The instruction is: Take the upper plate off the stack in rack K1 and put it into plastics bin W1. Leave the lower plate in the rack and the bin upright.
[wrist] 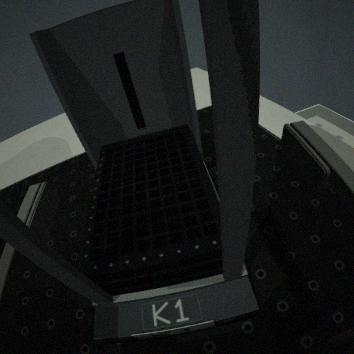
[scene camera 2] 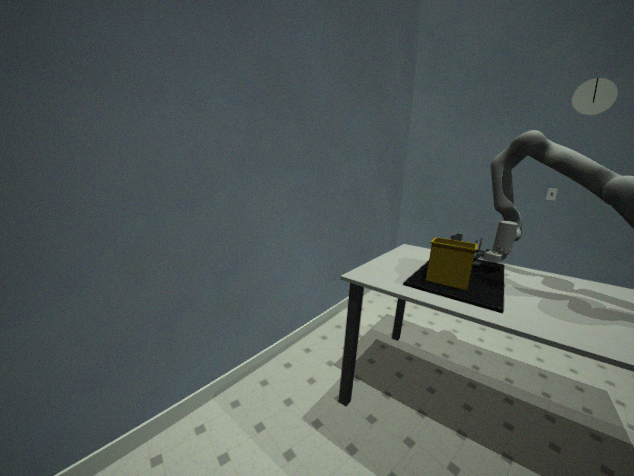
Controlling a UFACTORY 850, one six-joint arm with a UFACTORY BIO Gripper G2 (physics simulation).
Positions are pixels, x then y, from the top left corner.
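Distance of a yellow bin (scene camera 2: 450,262) from the lens: the bin is 117 cm from the lens.
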